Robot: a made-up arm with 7 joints.
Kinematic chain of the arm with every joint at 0, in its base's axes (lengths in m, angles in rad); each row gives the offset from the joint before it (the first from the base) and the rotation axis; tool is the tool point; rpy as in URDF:
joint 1: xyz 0 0 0.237 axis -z
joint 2: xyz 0 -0.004 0.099 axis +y
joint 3: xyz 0 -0.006 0.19 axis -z
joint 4: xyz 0 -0.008 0.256 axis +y
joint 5: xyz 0 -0.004 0.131 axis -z
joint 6: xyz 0 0 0.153 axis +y
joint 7: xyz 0 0 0.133 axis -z
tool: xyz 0 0 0 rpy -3.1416 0 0
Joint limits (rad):
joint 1: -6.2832..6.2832
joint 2: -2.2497..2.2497
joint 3: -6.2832..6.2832
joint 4: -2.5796..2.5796
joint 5: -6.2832..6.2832
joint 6: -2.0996..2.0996
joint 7: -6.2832..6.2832
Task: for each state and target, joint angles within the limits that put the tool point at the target. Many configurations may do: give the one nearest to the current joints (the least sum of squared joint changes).
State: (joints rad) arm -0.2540 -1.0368 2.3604 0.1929 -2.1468 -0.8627 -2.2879
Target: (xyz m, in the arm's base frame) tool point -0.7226 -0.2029 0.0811
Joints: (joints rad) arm -0.1928 -1.6318 2.4184 0.3810 -2.1595 -0.9231 -2.2879
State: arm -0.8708 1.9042 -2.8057 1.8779 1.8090 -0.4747 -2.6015
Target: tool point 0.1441 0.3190 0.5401
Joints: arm -0.9174 1.9992 -2.7332 2.1098 1.8477 -0.4866 -2.6015
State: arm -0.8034 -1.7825 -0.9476 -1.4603 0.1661 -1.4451 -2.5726
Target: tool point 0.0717 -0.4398 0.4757
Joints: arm -0.9412 -1.1578 -1.5072 -1.4736 -0.0734 -1.4902 -2.5726
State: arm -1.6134 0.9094 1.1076 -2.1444 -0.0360 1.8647 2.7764
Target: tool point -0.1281 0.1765 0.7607
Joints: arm -1.4174 0.8134 0.7807 -2.2133 0.1156 1.9712 2.7764
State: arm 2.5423 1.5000 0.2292 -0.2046 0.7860 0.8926 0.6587
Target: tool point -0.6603 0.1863 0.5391
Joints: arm 3.1490 1.0961 0.4245 0.3354 0.7855 1.5860 0.6587
